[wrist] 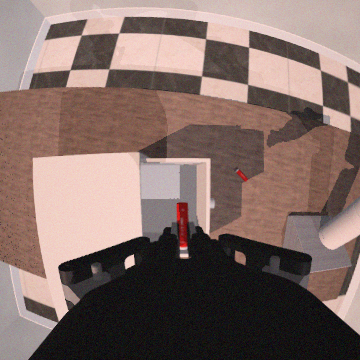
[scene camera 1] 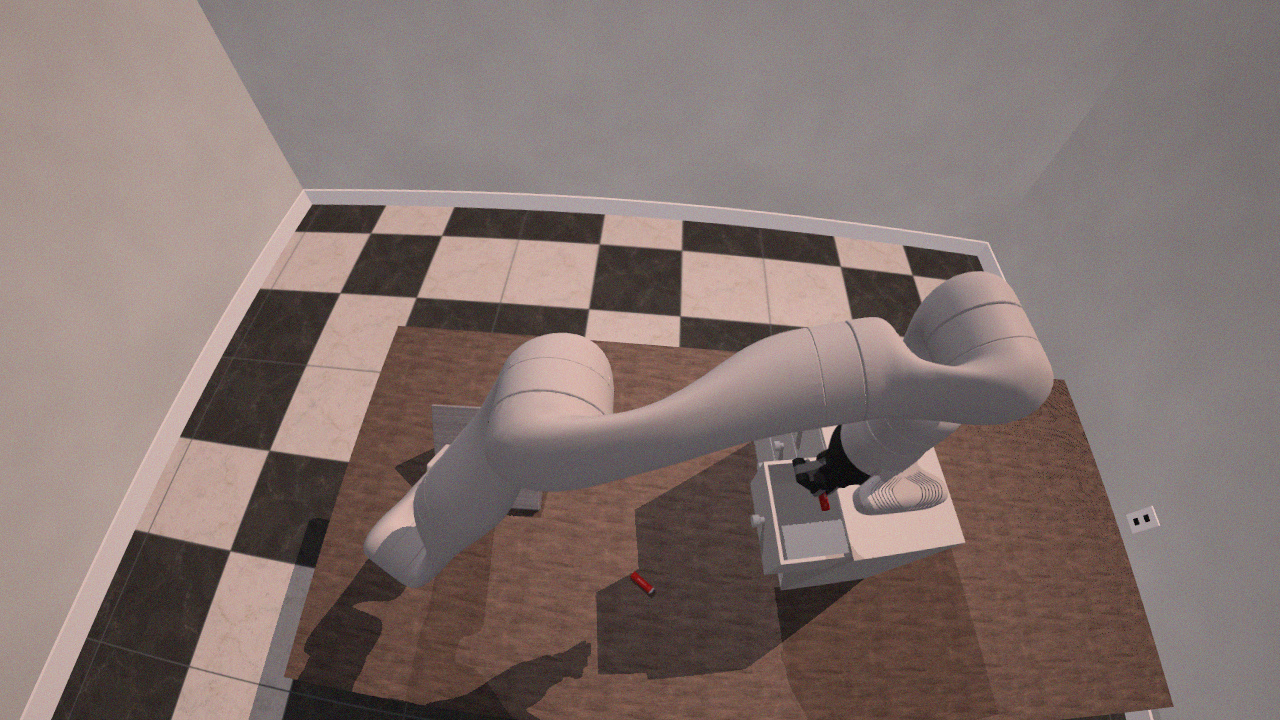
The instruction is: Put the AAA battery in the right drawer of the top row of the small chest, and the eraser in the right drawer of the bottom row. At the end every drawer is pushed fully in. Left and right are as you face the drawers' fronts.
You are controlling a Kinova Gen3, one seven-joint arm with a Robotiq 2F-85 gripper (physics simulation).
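Frame: origin at the arm's base, x ahead, y left, z up, level; millimetres.
Seen in the pictures: gripper, fingertip midpoint: (wrist: pixel 182 231) (scene camera 1: pixel 819 488); arm's base, link origin: (wrist: pixel 328 237).
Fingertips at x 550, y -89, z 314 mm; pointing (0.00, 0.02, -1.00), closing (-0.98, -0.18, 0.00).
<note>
Pixels of each thing's top centre, then the offset from my fingertips to it. Level surfaces: height alone.
- thin red battery, top centre: (wrist: pixel 182 227) (scene camera 1: pixel 823 491) dz +10, dx +1, dy -7 mm
- small white chest, top centre: (scene camera 1: pixel 881 445) (wrist: pixel 86 259) dz -64, dx +130, dy +94 mm
- wooden table, surface height: dz -398 mm
My gripper (scene camera 1: pixel 820 495) (wrist: pixel 182 231) is shut on a thin red battery (scene camera 1: pixel 824 504) (wrist: pixel 182 215), by its size the AAA one, and holds it over the open drawer. The small white chest (scene camera 1: pixel 908 532) (wrist: pixel 90 200) stands at the right in the scene view. Its right top-row drawer (scene camera 1: pixel 770 510) (wrist: pixel 204 185) is pulled out; a lighter patch shows on its floor. The arm partly hides the other drawer fronts, so their state is hard to tell. I cannot make out the eraser in either view.
A second, larger-looking red battery (scene camera 1: pixel 642 583) (wrist: pixel 241 175) lies on the wooden table (scene camera 1: pixel 1056 608) (wrist: pixel 115 120) in front of the chest. A grey box-like thing (scene camera 1: pixel 528 501) (wrist: pixel 310 237) stands near the arm's base, partly hidden by the arm, with a pale thing beside or on it.
</note>
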